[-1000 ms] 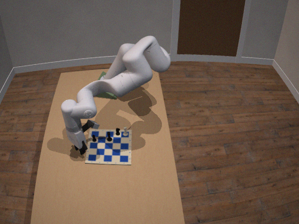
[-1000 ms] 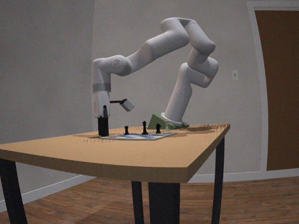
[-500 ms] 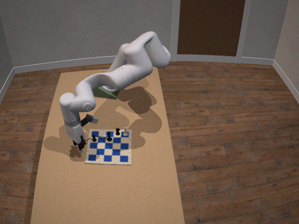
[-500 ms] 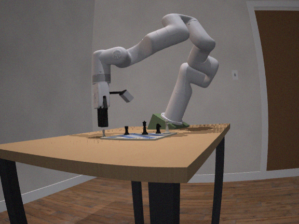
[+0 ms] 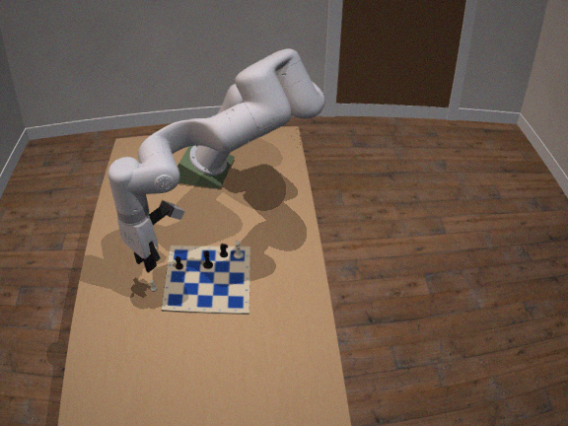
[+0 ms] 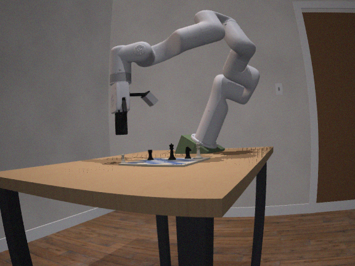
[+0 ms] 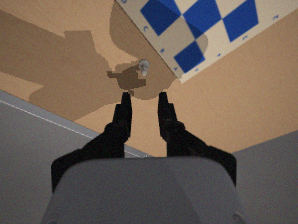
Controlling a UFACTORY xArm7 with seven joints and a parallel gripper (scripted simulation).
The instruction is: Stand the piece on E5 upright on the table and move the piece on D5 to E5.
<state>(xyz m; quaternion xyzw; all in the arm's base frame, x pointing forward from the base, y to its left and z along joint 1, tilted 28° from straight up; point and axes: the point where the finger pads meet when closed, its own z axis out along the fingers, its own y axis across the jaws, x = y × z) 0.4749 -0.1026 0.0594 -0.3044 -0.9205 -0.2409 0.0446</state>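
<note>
Now: the black pawn 90 mm below my hand, 80 mm behind it and 60 mm to the left of it. Also, from my hand: chessboard: 140 mm to the left, 110 mm below, 50 mm behind; white pawn: 100 mm below; black knight: 170 mm to the left, 140 mm behind, 90 mm below.
</note>
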